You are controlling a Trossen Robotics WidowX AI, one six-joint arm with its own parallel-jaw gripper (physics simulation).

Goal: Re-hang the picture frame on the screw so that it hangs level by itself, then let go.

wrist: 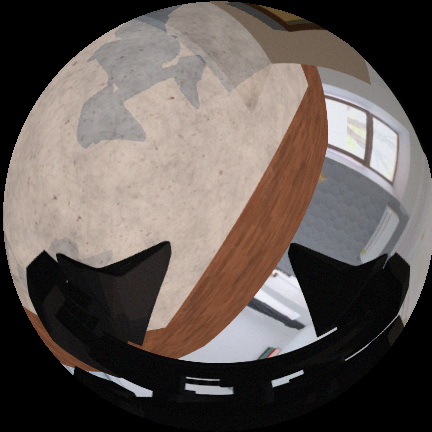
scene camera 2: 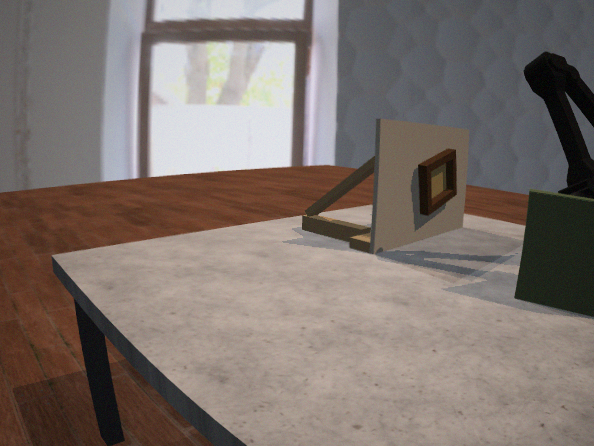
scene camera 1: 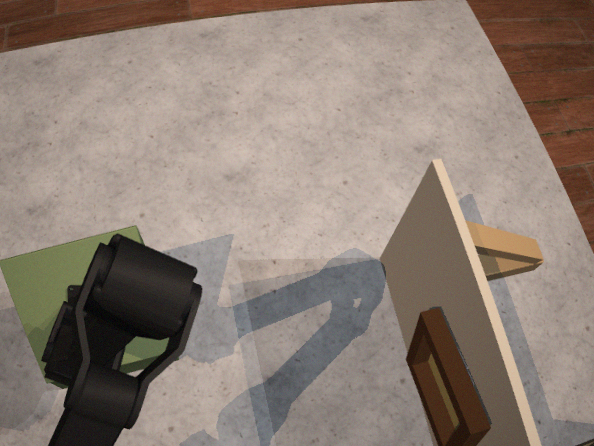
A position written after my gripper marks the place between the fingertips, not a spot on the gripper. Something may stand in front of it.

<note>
My gripper (wrist: 232, 249) is open and holds nothing. Further things: a dark brown picture frame (scene camera 1: 444, 384), an upright beige board (scene camera 2: 400, 146) and a wooden stand (scene camera 1: 501, 253).
The dark brown picture frame is seen too in scene camera 2 (scene camera 2: 437, 176). The wooden stand is seen too in scene camera 2 (scene camera 2: 358, 236).
</note>
